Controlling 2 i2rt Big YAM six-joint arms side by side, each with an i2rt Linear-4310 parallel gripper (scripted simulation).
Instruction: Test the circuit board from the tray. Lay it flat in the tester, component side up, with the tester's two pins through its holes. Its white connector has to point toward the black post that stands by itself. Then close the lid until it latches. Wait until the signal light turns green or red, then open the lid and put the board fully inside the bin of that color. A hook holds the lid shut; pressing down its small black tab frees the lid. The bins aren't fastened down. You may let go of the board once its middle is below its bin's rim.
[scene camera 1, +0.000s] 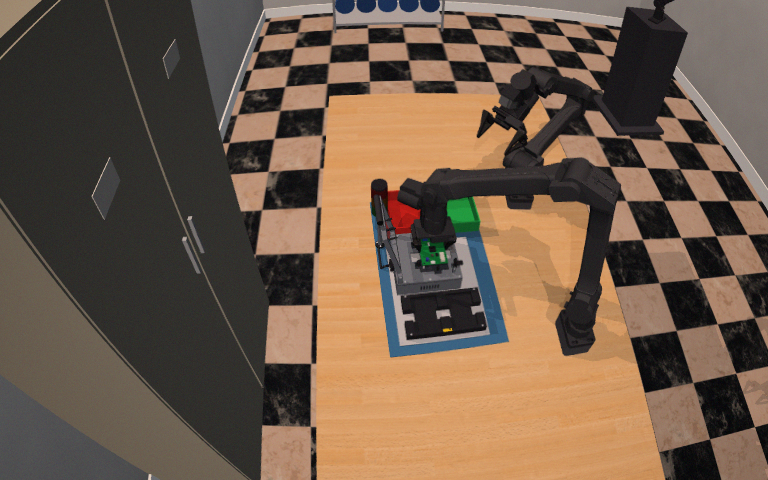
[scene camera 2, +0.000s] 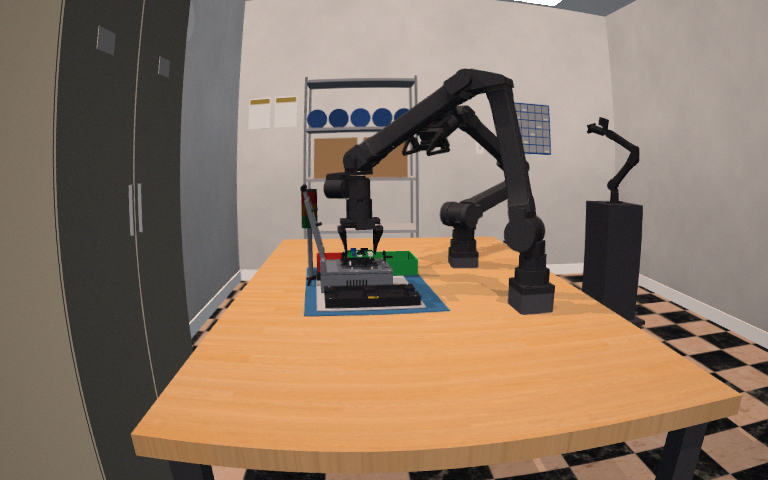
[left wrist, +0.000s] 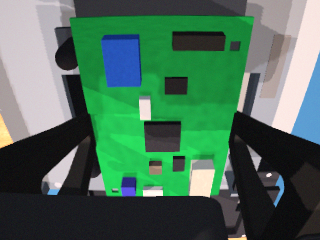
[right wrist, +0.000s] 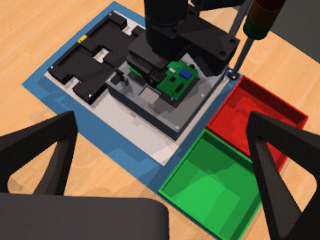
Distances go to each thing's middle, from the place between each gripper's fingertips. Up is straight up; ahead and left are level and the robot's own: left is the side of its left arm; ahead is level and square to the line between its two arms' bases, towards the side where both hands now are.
I see my left gripper 120 mm short of the clear lid (scene camera 1: 383, 220), 10 mm to the left of it and 90 mm below it. The rest, counted from my left hand: green bin (scene camera 1: 464, 209): 110 mm behind, 190 mm to the right, 80 mm below; then green circuit board (left wrist: 161, 90): right at my left hand; then red bin (scene camera 1: 403, 216): 40 mm ahead, 200 mm to the right, 80 mm below.
I see my right gripper (scene camera 1: 490, 145) 180 mm short of the green circuit board, 120 mm to the right of it and 270 mm above it. The rest, counted from my right hand: green bin 70 mm ahead, 80 mm to the right, 340 mm below; clear lid 300 mm ahead, 110 mm to the left, 180 mm below; red bin 220 mm ahead, 80 mm to the right, 340 mm below.
